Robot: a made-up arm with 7 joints. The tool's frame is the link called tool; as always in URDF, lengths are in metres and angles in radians. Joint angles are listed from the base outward.
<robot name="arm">
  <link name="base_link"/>
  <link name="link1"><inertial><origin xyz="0.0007 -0.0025 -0.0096"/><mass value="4.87"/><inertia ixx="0.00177" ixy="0" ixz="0" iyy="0.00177" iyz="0" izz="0.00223"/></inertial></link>
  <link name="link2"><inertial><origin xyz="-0.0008 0.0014 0.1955"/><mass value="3.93"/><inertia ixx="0.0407" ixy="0" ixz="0" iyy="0.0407" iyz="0" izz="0.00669"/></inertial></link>
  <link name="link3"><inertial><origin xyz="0.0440 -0.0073 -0.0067"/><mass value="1.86"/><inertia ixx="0.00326" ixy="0" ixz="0" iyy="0.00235" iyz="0" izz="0.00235"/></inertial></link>
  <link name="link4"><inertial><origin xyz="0.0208 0.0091 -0.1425"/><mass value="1.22"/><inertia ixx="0.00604" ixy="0" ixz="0.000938" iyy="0.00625" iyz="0" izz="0.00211"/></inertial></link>
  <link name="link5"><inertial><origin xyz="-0.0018 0.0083 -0.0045"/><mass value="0.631"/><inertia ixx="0.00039" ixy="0" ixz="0" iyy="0.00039" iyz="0" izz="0.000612"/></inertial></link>
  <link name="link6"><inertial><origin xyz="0.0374 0.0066 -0.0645"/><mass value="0.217"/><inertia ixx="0.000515" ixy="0" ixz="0.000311" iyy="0.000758" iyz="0" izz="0.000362"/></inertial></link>
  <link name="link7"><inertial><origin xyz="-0.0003 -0.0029 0.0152"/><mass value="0.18"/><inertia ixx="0.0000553" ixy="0" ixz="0" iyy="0.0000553" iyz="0" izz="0.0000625"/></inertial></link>
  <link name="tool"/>
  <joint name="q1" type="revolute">
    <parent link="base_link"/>
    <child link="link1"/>
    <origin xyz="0 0 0.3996" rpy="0 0 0"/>
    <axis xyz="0 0 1"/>
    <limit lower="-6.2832" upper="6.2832"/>
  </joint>
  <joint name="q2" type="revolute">
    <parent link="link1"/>
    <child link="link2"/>
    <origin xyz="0 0 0" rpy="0 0 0"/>
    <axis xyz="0 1 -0.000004"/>
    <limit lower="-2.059" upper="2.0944"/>
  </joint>
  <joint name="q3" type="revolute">
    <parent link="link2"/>
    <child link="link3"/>
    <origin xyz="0 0 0.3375" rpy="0 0 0"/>
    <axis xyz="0 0 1"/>
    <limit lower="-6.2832" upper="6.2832"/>
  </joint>
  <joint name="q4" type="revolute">
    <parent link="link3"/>
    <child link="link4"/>
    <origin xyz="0.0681 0 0" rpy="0 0 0"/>
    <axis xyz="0 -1 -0.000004"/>
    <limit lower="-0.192" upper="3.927"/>
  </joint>
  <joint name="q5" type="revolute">
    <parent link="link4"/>
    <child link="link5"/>
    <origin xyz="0.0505 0 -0.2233" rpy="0 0 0"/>
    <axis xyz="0 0.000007 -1"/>
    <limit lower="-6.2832" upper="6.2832"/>
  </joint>
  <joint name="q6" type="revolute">
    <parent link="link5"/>
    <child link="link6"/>
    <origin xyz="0 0 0" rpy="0 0 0"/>
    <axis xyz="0 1 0.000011"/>
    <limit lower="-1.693" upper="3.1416"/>
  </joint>
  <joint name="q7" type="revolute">
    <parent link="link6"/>
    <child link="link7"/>
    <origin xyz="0.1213 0 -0.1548" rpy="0 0 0"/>
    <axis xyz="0 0.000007 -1"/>
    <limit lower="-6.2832" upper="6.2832"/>
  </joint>
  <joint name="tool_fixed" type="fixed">
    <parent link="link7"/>
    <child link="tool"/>
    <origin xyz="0 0 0" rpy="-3.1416 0 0"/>
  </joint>
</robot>
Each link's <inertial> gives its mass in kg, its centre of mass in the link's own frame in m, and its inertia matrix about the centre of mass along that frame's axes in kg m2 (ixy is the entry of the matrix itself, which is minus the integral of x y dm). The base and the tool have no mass. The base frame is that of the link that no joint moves.
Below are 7 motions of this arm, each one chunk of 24 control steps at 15 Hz.
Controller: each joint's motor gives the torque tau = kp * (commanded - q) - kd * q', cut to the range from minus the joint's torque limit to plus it. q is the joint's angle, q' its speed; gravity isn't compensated. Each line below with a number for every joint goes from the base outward.
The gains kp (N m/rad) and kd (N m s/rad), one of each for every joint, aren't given. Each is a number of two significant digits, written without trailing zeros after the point. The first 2 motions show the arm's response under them.
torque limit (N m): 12 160 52 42 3.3 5.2 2
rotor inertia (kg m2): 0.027 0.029 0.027 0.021 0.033 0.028 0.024
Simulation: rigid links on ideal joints. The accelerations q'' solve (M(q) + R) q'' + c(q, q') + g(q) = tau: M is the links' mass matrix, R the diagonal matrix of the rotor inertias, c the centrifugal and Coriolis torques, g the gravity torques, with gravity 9.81 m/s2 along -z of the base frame. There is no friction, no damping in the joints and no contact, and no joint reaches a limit. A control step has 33 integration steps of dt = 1/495 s. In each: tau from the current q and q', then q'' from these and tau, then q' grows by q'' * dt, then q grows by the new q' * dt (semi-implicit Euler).
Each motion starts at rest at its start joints. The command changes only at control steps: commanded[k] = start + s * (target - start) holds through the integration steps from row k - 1 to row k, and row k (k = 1, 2, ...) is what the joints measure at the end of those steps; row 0 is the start. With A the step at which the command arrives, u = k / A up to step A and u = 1 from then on. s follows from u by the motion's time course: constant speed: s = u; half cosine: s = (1 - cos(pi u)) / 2; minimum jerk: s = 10 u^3 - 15 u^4 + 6 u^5; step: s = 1 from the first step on.
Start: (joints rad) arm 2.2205 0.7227 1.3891 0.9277 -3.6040 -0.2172 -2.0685
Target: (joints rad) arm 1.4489 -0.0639 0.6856 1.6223 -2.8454 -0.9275 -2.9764
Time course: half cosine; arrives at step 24
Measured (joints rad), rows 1 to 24:
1: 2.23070 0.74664 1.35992 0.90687 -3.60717 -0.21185 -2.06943
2: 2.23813 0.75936 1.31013 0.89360 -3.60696 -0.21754 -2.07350
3: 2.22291 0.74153 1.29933 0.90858 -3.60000 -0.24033 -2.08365
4: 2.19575 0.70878 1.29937 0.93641 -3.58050 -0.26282 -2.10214
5: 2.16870 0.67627 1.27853 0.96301 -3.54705 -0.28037 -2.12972
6: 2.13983 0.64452 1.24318 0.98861 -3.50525 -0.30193 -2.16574
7: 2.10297 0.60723 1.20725 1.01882 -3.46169 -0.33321 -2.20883
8: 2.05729 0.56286 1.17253 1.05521 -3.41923 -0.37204 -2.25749
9: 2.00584 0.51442 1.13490 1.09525 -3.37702 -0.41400 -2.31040
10: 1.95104 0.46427 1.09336 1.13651 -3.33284 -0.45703 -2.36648
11: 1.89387 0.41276 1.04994 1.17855 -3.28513 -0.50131 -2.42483
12: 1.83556 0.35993 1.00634 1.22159 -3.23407 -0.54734 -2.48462
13: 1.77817 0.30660 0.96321 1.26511 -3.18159 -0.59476 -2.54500
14: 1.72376 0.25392 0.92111 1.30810 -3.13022 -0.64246 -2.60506
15: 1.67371 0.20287 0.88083 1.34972 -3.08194 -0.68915 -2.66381
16: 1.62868 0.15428 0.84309 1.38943 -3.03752 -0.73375 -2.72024
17: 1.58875 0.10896 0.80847 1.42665 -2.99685 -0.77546 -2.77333
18: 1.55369 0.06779 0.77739 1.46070 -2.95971 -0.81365 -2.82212
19: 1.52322 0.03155 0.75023 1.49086 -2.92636 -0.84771 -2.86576
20: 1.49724 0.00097 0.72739 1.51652 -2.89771 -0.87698 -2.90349
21: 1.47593 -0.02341 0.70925 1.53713 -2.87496 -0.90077 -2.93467
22: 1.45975 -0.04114 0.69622 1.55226 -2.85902 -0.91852 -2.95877
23: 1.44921 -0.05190 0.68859 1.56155 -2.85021 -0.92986 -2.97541
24: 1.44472 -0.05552 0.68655 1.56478 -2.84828 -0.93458 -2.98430
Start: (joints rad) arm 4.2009 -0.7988 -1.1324 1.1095 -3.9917 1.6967 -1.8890
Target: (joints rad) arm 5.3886 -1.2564 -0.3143 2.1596 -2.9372 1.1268 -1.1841
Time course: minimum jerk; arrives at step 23
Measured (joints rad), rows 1 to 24:
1: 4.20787 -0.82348 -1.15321 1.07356 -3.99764 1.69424 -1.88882
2: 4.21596 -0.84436 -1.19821 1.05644 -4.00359 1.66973 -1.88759
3: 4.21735 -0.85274 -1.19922 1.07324 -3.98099 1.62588 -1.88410
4: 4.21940 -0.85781 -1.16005 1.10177 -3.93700 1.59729 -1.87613
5: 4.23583 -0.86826 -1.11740 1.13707 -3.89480 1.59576 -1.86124
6: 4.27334 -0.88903 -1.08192 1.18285 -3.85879 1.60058 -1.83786
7: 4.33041 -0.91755 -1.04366 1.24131 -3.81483 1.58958 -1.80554
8: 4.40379 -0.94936 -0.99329 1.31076 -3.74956 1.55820 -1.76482
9: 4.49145 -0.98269 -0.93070 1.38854 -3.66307 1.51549 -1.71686
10: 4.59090 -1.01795 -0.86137 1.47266 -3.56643 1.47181 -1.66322
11: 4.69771 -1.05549 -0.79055 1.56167 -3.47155 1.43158 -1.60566
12: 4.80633 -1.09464 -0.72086 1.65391 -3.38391 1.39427 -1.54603
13: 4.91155 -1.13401 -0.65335 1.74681 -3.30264 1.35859 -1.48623
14: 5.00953 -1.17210 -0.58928 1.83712 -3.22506 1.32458 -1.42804
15: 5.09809 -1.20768 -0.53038 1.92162 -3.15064 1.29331 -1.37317
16: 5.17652 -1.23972 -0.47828 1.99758 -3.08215 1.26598 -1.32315
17: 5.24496 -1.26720 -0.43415 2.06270 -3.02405 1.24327 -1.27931
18: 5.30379 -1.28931 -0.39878 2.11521 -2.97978 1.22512 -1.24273
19: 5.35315 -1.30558 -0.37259 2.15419 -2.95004 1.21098 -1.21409
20: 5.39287 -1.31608 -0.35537 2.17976 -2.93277 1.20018 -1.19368
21: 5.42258 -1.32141 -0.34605 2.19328 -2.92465 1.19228 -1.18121
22: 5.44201 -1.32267 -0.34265 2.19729 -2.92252 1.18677 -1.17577
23: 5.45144 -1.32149 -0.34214 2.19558 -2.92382 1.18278 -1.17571
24: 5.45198 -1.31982 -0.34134 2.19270 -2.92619 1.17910 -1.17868
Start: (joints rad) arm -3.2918 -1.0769 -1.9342 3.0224 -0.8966 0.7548 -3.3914
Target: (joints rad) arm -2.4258 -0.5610 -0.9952 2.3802 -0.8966 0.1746 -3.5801
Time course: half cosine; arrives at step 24
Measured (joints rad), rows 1 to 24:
1: -3.29053 -1.10944 -1.93998 3.02006 -0.89668 0.75131 -3.39164
2: -3.29533 -1.14914 -1.94852 2.98691 -0.90364 0.77756 -3.39293
3: -3.29797 -1.15264 -1.93611 2.95891 -0.91782 0.83465 -3.39602
4: -3.29248 -1.12441 -1.90274 2.95021 -0.92903 0.86344 -3.40088
5: -3.27896 -1.08819 -1.86032 2.94283 -0.92844 0.82663 -3.40709
6: -3.25712 -1.05949 -1.81759 2.92363 -0.91691 0.74824 -3.41437
7: -3.22535 -1.03743 -1.77456 2.89352 -0.90346 0.67786 -3.42274
8: -3.18219 -1.01399 -1.72759 2.85802 -0.89668 0.64127 -3.43231
9: -3.12673 -0.98453 -1.67463 2.82021 -0.89861 0.62806 -3.44307
10: -3.05864 -0.95014 -1.61671 2.78038 -0.90509 0.61338 -3.45480
11: -2.97875 -0.91396 -1.55637 2.73805 -0.91010 0.58254 -3.46717
12: -2.88965 -0.87784 -1.49558 2.69349 -0.91027 0.53794 -3.47985
13: -2.79581 -0.84188 -1.43510 2.64779 -0.90643 0.49022 -3.49256
14: -2.70315 -0.80566 -1.37517 2.60220 -0.90205 0.44728 -3.50509
15: -2.61817 -0.76940 -1.31631 2.55801 -0.90034 0.41021 -3.51726
16: -2.54698 -0.73402 -1.25947 2.51663 -0.90226 0.37574 -3.52890
17: -2.49415 -0.70086 -1.20593 2.47960 -0.90643 0.34054 -3.53982
18: -2.46140 -0.67128 -1.15714 2.44818 -0.91031 0.30371 -3.54983
19: -2.44656 -0.64635 -1.11456 2.42289 -0.91182 0.26709 -3.55876
20: -2.44377 -0.62653 -1.07936 2.40333 -0.91034 0.23392 -3.56646
21: -2.44528 -0.61161 -1.05211 2.38843 -0.90687 0.20724 -3.57282
22: -2.44443 -0.60097 -1.03286 2.37711 -0.90335 0.18884 -3.57775
23: -2.43796 -0.59415 -1.02153 2.36883 -0.90170 0.17896 -3.58118
24: -2.42687 -0.59117 -1.01816 2.36395 -0.90284 0.17683 -3.58302

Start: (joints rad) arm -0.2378 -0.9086 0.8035 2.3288 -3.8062 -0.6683 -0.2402
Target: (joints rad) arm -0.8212 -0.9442 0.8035 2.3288 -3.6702 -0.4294 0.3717
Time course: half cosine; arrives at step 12
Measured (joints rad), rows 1 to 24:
1: -0.24099 -0.93599 0.81325 2.31525 -3.79920 -0.68651 -0.23824
2: -0.25198 -0.96784 0.84570 2.33428 -3.77747 -0.71440 -0.22798
3: -0.26814 -0.98247 0.85384 2.34981 -3.74558 -0.71035 -0.20140
4: -0.29260 -0.97932 0.84235 2.34835 -3.71950 -0.67691 -0.15422
5: -0.33520 -0.97264 0.82982 2.34102 -3.70816 -0.63474 -0.08720
6: -0.40195 -0.97393 0.82681 2.33797 -3.70745 -0.59763 -0.00531
7: -0.48983 -0.98305 0.83276 2.34060 -3.70547 -0.56578 0.08407
8: -0.59018 -0.99324 0.84088 2.34365 -3.69230 -0.53382 0.17289
9: -0.69377 -0.99907 0.84607 2.34238 -3.66664 -0.50112 0.25370
10: -0.79245 -0.99990 0.84781 2.33642 -3.63598 -0.47349 0.32038
11: -0.87814 -0.99805 0.84810 2.32842 -3.61136 -0.45760 0.36847
12: -0.94229 -0.99564 0.84849 2.32115 -3.60068 -0.45567 0.39516
13: -0.97818 -0.99373 0.84833 2.31647 -3.60430 -0.46363 0.40134
14: -0.98362 -0.99290 0.84686 2.31558 -3.61620 -0.47342 0.39347
15: -0.96153 -0.99340 0.84499 2.31852 -3.62873 -0.47834 0.38046
16: -0.91910 -0.99507 0.84339 2.32419 -3.63654 -0.47668 0.36939
17: -0.86606 -0.99719 0.84189 2.33095 -3.63853 -0.47107 0.36360
18: -0.81252 -0.99884 0.84005 2.33711 -3.63731 -0.46548 0.36306
19: -0.76728 -0.99949 0.83783 2.34147 -3.63664 -0.46266 0.36579
20: -0.73669 -0.99927 0.83577 2.34362 -3.63864 -0.46311 0.36942
21: -0.72400 -0.99867 0.83461 2.34380 -3.64267 -0.46551 0.37224
22: -0.72910 -0.99817 0.83478 2.34256 -3.64610 -0.46796 0.37354
23: -0.74887 -0.99791 0.83619 2.34038 -3.64638 -0.46918 0.37345
24: -0.77805 -0.99773 0.83826 2.33757 -3.64268 -0.46900 0.37258

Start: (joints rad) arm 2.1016 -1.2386 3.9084 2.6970 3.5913 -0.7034 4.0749
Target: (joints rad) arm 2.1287 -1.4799 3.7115 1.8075 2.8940 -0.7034 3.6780
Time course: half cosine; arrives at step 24
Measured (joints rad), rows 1 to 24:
1: 2.10198 -1.27455 3.89778 2.68613 3.59152 -0.70291 4.07450
2: 2.09933 -1.32137 3.86597 2.63124 3.56560 -0.69664 4.07249
3: 2.09725 -1.34213 3.85138 2.58957 3.49772 -0.69409 4.06752
4: 2.09733 -1.33777 3.85326 2.57516 3.42774 -0.69772 4.05887
5: 2.09759 -1.32942 3.85706 2.56372 3.39782 -0.70005 4.04647
6: 2.09689 -1.33336 3.85217 2.53467 3.40998 -0.69707 4.03070
7: 2.09605 -1.34993 3.83859 2.48695 3.42961 -0.69134 4.01213
8: 2.09649 -1.37008 3.82222 2.43117 3.41882 -0.68614 3.99126
9: 2.09888 -1.38688 3.80789 2.37616 3.36595 -0.68265 3.96849
10: 2.10293 -1.40011 3.79598 2.32354 3.28883 -0.68055 3.94414
11: 2.10784 -1.41307 3.78428 2.27054 3.21564 -0.67862 3.91856
12: 2.11287 -1.42795 3.77139 2.21500 3.16406 -0.67585 3.89220
13: 2.11768 -1.44431 3.75776 2.15773 3.13366 -0.67234 3.86558
14: 2.12228 -1.46042 3.74462 2.10132 3.11180 -0.66885 3.83922
15: 2.12671 -1.47512 3.73267 2.04790 3.08489 -0.66588 3.81357
16: 2.13085 -1.48839 3.72175 1.99824 3.04689 -0.66345 3.78902
17: 2.13439 -1.50068 3.71145 1.95239 3.00092 -0.66141 3.76590
18: 2.13693 -1.51210 3.70179 1.91071 2.95541 -0.65968 3.74457
19: 2.13817 -1.52226 3.69323 1.87402 2.91835 -0.65827 3.72541
20: 2.13808 -1.53069 3.68624 1.84325 2.89338 -0.65719 3.70879
21: 2.13688 -1.53718 3.68094 1.81899 2.87913 -0.65637 3.69505
22: 2.13498 -1.54175 3.67721 1.80149 2.87146 -0.65574 3.68444
23: 2.13281 -1.54449 3.67493 1.79090 2.86659 -0.65528 3.67716
24: 2.13071 -1.54535 3.67414 1.78736 2.86330 -0.65504 3.67329

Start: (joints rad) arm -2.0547 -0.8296 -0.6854 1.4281 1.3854 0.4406 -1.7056
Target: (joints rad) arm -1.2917 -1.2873 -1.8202 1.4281 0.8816 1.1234 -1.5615
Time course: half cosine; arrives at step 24
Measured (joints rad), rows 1 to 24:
1: -2.05085 -0.85485 -0.70153 1.38881 1.38556 0.44369 -1.70540
2: -2.04425 -0.87692 -0.75306 1.37385 1.39169 0.44422 -1.70410
3: -2.03529 -0.88927 -0.79353 1.38369 1.39622 0.42740 -1.70166
4: -2.02426 -0.90103 -0.81608 1.38878 1.38745 0.41918 -1.69824
5: -2.00827 -0.91497 -0.84704 1.38821 1.36229 0.44531 -1.69383
6: -1.98294 -0.93478 -0.89748 1.38822 1.32686 0.49640 -1.68836
7: -1.94801 -0.96061 -0.96199 1.39087 1.29029 0.54739 -1.68185
8: -1.90657 -0.98926 -1.03275 1.39419 1.25842 0.58475 -1.67440
9: -1.86119 -1.01861 -1.10556 1.39647 1.23127 0.61253 -1.66613
10: -1.81292 -1.04857 -1.17978 1.39807 1.20469 0.64211 -1.65721
11: -1.76237 -1.07953 -1.25593 1.39982 1.17429 0.68037 -1.64786
12: -1.71023 -1.11128 -1.33365 1.40172 1.13861 0.72601 -1.63826
13: -1.65725 -1.14312 -1.41128 1.40340 1.09955 0.77356 -1.62859
14: -1.60408 -1.17424 -1.48689 1.40473 1.06063 0.81870 -1.61901
15: -1.55130 -1.20402 -1.55893 1.40584 1.02471 0.86022 -1.60966
16: -1.49958 -1.23204 -1.62631 1.40679 0.99282 0.89881 -1.60068
17: -1.44973 -1.25789 -1.68811 1.40755 0.96438 0.93518 -1.59223
18: -1.40270 -1.28119 -1.74337 1.40807 0.93837 0.96919 -1.58445
19: -1.35953 -1.30152 -1.79122 1.40836 0.91436 1.00000 -1.57749
20: -1.32130 -1.31855 -1.83096 1.40849 0.89290 1.02661 -1.57147
21: -1.28909 -1.33203 -1.86208 1.40852 0.87523 1.04820 -1.56649
22: -1.26389 -1.34177 -1.88420 1.40849 0.86247 1.06424 -1.56263
23: -1.24654 -1.34763 -1.89704 1.40844 0.85520 1.07442 -1.55997
24: -1.23763 -1.34952 -1.90043 1.40838 0.85334 1.07861 -1.55855

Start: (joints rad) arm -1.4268 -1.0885 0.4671 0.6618 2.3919 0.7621 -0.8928
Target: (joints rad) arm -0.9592 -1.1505 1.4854 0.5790 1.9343 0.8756 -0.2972
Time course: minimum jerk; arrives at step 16
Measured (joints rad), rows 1 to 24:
1: -1.42831 -1.11796 0.48461 0.61926 2.39175 0.75711 -0.89247
2: -1.42517 -1.13882 0.52345 0.58799 2.38690 0.73640 -0.88987
3: -1.41753 -1.13502 0.55556 0.59111 2.37328 0.72456 -0.88145
4: -1.40453 -1.13153 0.60142 0.59634 2.35094 0.72998 -0.86304
5: -1.38293 -1.13638 0.68570 0.59299 2.31810 0.74564 -0.83108
6: -1.35194 -1.14496 0.79803 0.58780 2.27118 0.77030 -0.78397
7: -1.31172 -1.15365 0.91917 0.58417 2.21084 0.80253 -0.72289
8: -1.26241 -1.16194 1.04259 0.58091 2.14391 0.83561 -0.65153
9: -1.20532 -1.17059 1.16554 0.57730 2.07906 0.86450 -0.57513
10: -1.14265 -1.17945 1.28079 0.57375 2.02248 0.88892 -0.49945
11: -1.07719 -1.18729 1.37988 0.57045 1.97689 0.90958 -0.42986
12: -1.01268 -1.19318 1.45727 0.56741 1.94265 0.92582 -0.37084
13: -0.95392 -1.19702 1.51089 0.56483 1.91919 0.93656 -0.32553
14: -0.90622 -1.19904 1.54133 0.56302 1.90592 0.94173 -0.29549
15: -0.87440 -1.19949 1.55203 0.56212 1.90213 0.94209 -0.28042
16: -0.86160 -1.19881 1.55046 0.56200 1.90607 0.93848 -0.27789
17: -0.86801 -1.19783 1.54702 0.56209 1.91383 0.93201 -0.28328
18: -0.89014 -1.19758 1.54630 0.56185 1.92001 0.92592 -0.29123
19: -0.92170 -1.19783 1.54664 0.56137 1.92108 0.92287 -0.29772
20: -0.95550 -1.19784 1.54626 0.56088 1.91769 0.92235 -0.30099
21: -0.98510 -1.19754 1.54535 0.56035 1.91330 0.92219 -0.30123
22: -1.00582 -1.19729 1.54471 0.55980 1.91108 0.92116 -0.29967
23: -1.01521 -1.19722 1.54457 0.55943 1.91184 0.91973 -0.29766
24: -1.01320 -1.19727 1.54473 0.55942 1.91423 0.91898 -0.29614

